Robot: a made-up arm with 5 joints. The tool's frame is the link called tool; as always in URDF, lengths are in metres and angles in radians.
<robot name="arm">
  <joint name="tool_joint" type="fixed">
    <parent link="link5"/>
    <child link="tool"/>
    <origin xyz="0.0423 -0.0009 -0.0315" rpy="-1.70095 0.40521 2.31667"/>
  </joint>
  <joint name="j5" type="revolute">
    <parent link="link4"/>
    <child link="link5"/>
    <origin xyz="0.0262 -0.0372 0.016" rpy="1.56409 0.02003 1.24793"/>
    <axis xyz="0 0 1"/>
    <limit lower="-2.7" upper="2.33" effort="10" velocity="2"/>
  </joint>
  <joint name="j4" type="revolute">
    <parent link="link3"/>
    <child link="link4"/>
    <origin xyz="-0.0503 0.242 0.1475" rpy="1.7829 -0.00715 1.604"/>
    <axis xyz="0 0 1"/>
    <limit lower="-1.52" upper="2.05" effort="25" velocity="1.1"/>
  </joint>
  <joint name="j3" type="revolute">
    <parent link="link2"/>
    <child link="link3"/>
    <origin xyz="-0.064 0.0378 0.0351" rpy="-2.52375 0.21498 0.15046"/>
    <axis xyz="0 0 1"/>
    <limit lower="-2.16" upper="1.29" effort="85" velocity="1"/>
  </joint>
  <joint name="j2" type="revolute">
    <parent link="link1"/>
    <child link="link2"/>
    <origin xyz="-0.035 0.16 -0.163" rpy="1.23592 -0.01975 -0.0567"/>
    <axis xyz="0 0 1"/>
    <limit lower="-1.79" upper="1.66" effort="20" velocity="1.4"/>
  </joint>
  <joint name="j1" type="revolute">
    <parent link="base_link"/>
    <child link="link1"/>
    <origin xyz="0.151 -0.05 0.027" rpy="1.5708 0 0"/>
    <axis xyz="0 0 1"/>
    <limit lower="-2.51" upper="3.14" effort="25" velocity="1.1"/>
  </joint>
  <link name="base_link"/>
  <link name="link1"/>
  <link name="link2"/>
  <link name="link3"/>
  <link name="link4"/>
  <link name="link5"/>
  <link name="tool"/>
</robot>
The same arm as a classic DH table. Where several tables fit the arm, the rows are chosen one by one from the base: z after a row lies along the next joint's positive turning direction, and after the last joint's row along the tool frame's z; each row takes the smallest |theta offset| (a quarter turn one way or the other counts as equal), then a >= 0, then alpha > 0; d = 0 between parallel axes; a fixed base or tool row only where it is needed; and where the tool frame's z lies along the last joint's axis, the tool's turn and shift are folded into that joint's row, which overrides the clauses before.
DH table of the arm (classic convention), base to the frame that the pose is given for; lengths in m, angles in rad. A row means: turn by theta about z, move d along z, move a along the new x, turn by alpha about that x. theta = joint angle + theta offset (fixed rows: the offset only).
base (fixed): theta offset 0  d 0.027  a 0.151  alpha 1.5708
j1: theta offset -0.0636  d -0.0582  a -0.0451  alpha 1.236
j2: theta offset 0.463  d -0.0506  a -0.0417  alpha -2.4921
j3: theta offset -1.1756  d 0.2402  a -0.2436  alpha -1.7829
j4: theta offset 1.2554  d -0.0271  a 0.027  alpha -1.5641
j5: theta offset -0.7934  d 0.0017  a -0.0309  alpha -1.6904
tool (fixed): theta offset 0.4083  d -0.0291  a 0  alpha 0
Joint limits (rad, base to tool): -2.51..3.14 -1.79..1.66 -2.16..1.29 -1.52..2.05 -2.7..2.33

